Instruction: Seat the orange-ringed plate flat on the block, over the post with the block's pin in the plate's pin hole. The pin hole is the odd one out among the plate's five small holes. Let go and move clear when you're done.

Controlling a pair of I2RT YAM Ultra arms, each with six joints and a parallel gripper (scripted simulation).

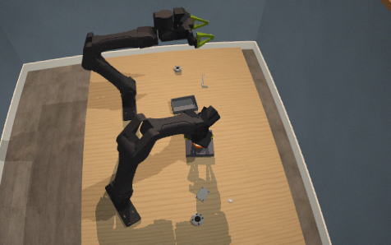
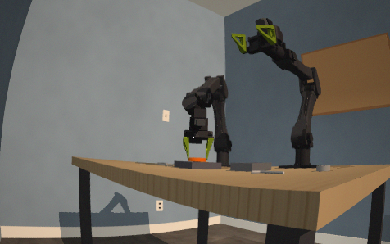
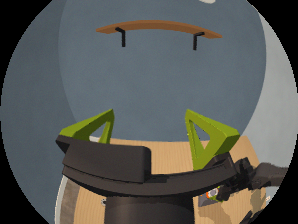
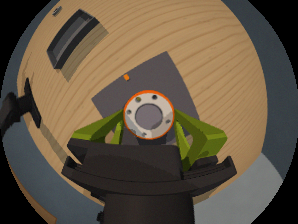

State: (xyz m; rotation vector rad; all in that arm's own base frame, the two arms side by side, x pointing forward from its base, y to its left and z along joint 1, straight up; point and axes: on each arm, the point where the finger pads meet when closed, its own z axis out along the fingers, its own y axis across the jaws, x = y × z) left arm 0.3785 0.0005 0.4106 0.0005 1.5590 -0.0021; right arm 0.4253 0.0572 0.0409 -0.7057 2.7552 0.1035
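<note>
My right hand is 30 mm to the right of the grey block and 20 mm above it. From my right hand the other things lie so: dark grey tray: 220 mm to the left, 60 mm behind, 30 mm below; then flange: 340 mm to the right, 40 mm below, 30 mm behind.
</note>
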